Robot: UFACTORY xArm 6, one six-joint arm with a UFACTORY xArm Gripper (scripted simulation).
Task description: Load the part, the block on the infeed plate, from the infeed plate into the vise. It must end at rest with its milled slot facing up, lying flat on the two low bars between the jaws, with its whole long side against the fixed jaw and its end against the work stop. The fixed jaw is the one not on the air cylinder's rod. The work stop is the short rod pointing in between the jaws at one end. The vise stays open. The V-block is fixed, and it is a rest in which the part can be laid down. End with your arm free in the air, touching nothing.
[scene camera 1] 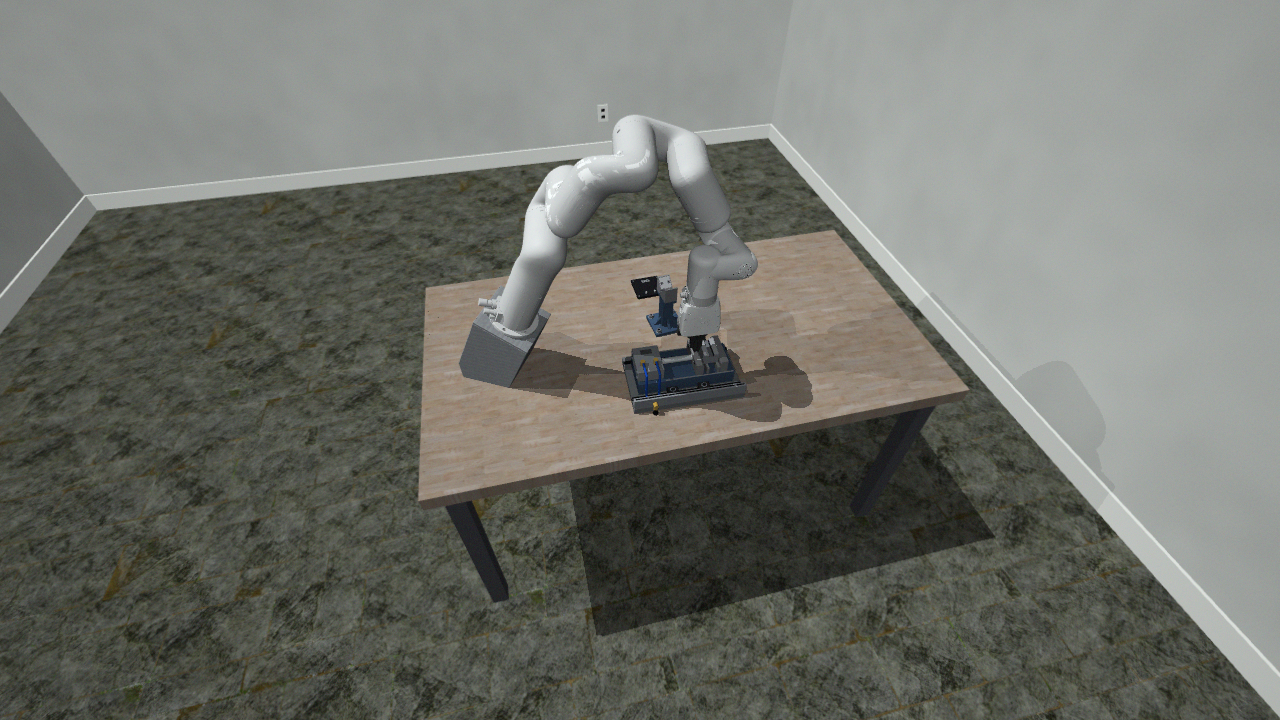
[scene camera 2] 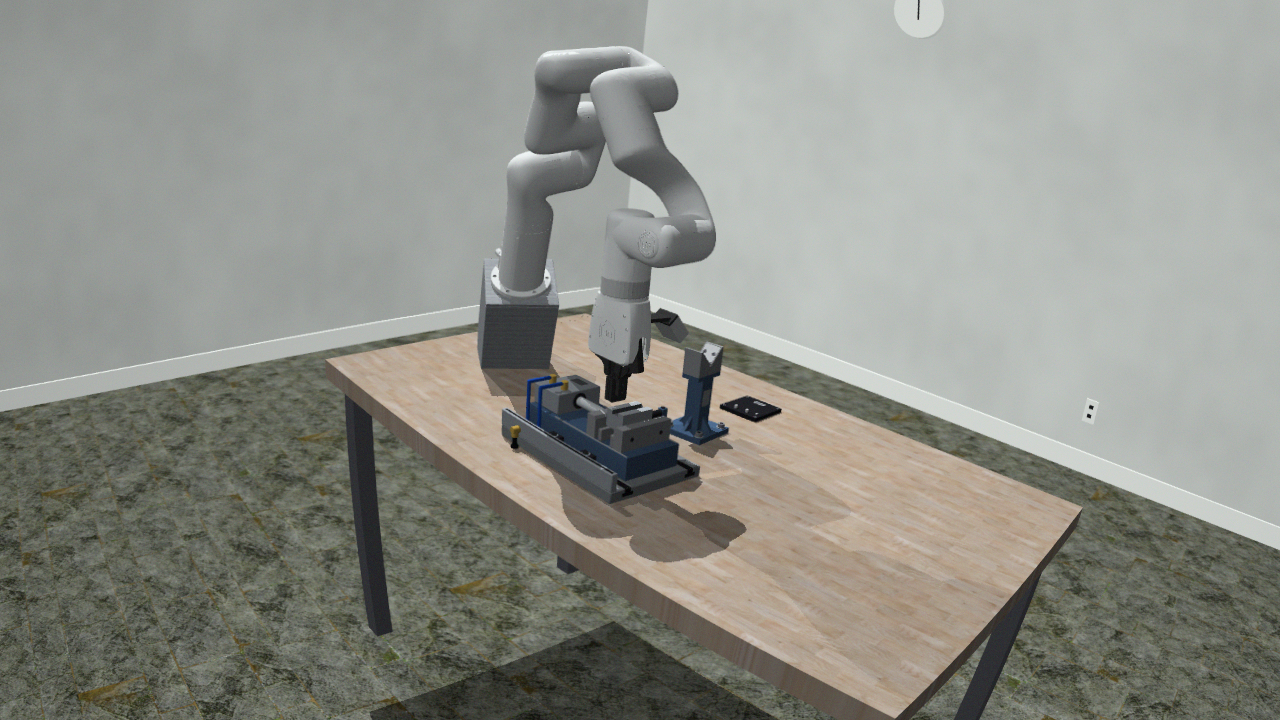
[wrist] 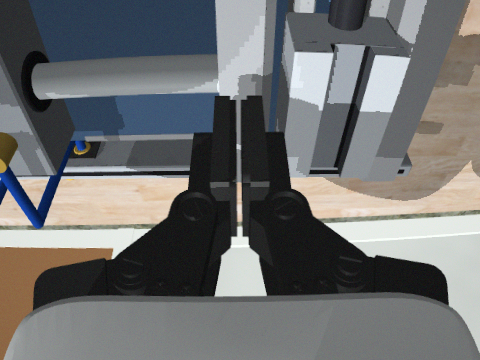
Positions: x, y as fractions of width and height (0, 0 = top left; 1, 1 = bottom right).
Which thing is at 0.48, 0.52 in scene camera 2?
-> The gripper.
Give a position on a grey block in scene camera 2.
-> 0.48, 0.58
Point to a grey block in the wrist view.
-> At 0.70, 0.25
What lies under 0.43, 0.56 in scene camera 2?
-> An air cylinder.
